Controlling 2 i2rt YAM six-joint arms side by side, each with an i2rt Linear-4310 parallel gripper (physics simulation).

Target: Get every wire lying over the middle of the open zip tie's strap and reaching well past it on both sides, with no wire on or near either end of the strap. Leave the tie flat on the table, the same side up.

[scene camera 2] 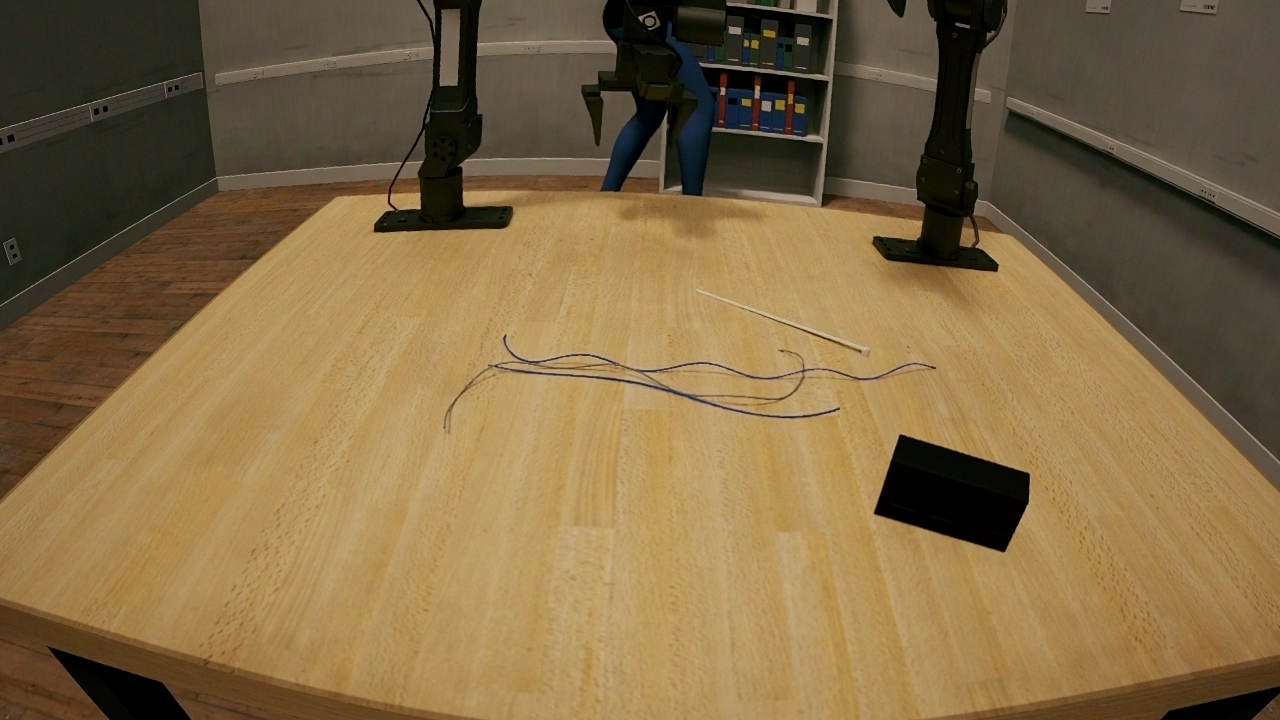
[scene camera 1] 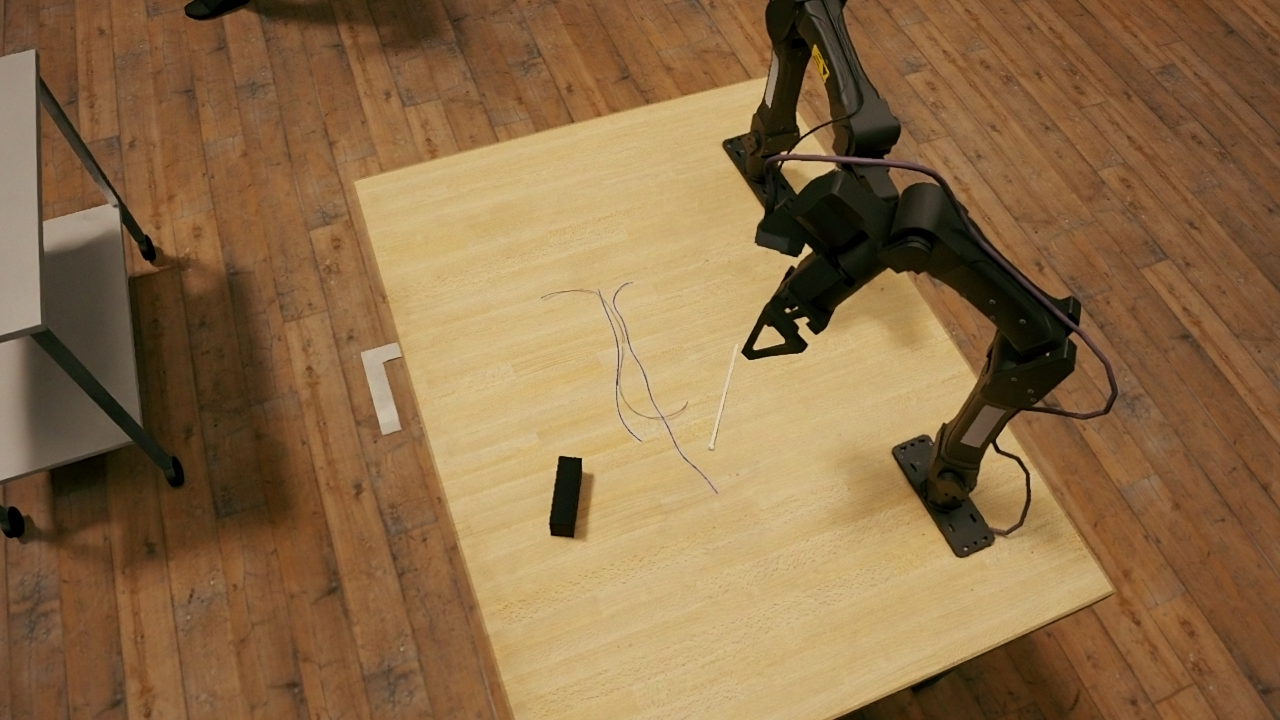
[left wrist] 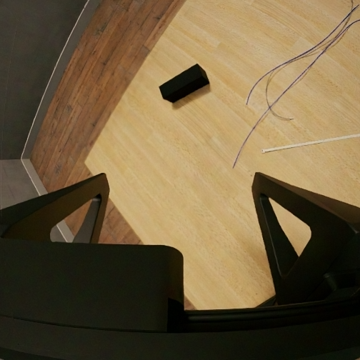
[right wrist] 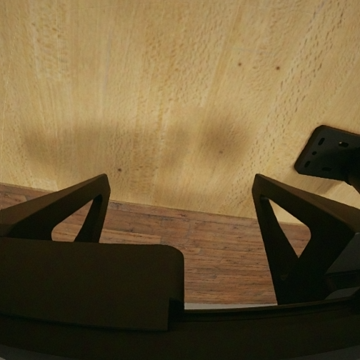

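Where they show: left gripper, between the fingertips: (scene camera 1: 755, 339); right gripper, between the fingertips: (scene camera 2: 634, 145); left arm's base, origin of its link: (scene camera 2: 936, 257) (scene camera 1: 941, 495); right arm's base, origin of its link: (scene camera 2: 442, 221) (scene camera 1: 759, 173).
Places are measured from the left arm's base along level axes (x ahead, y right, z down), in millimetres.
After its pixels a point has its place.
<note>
A white zip tie (scene camera 1: 724, 394) @[x 236, y 294, z -2 mm] (scene camera 2: 810, 330) @[x 261, y 266, z -4 mm] (left wrist: 310, 143) lies open and straight on the table. A long blue wire (scene camera 1: 702, 476) @[x 333, y 173, z -12 mm] (scene camera 2: 865, 379) @[x 348, y 230, z -1 mm] (left wrist: 243, 145), a shorter blue wire (scene camera 1: 617, 383) (scene camera 2: 769, 416) (left wrist: 247, 102) and a thin brown wire (scene camera 1: 635, 411) @[x 384, y 321, z -3 mm] (scene camera 2: 456, 396) @[x 396, y 588, z -2 mm] (left wrist: 280, 116) lie beside it, crossing one another. None lies over the strap. My left gripper (scene camera 1: 748, 352) @[x 292, y 184, z -361 mm] (left wrist: 180, 180) is open and empty above the table; a fingertip shows at scene camera 2's top edge. My right gripper (scene camera 2: 637, 129) @[x -36, y 444, z -114 mm] (right wrist: 180, 181) is open and empty, high above the table's back edge.
A black block (scene camera 1: 565, 497) @[x 547, y 206, z -50 mm] (scene camera 2: 953, 492) @[x 557, y 228, z -39 mm] (left wrist: 184, 83) lies on the table (scene camera 1: 501, 232) @[x 462, y 759, z 0 mm] (scene camera 2: 402, 537) @[x 564, y 596, z 0 mm], away from the tie. The right arm's base (scene camera 2: 443, 218) @[x -15, y 699, z -17 mm] and the left arm's base (scene camera 1: 944, 497) @[x 26, y -18, z -53 mm] (scene camera 2: 935, 253) @[x 30, y 19, z -16 mm] (right wrist: 327, 152) stand along one table edge.
</note>
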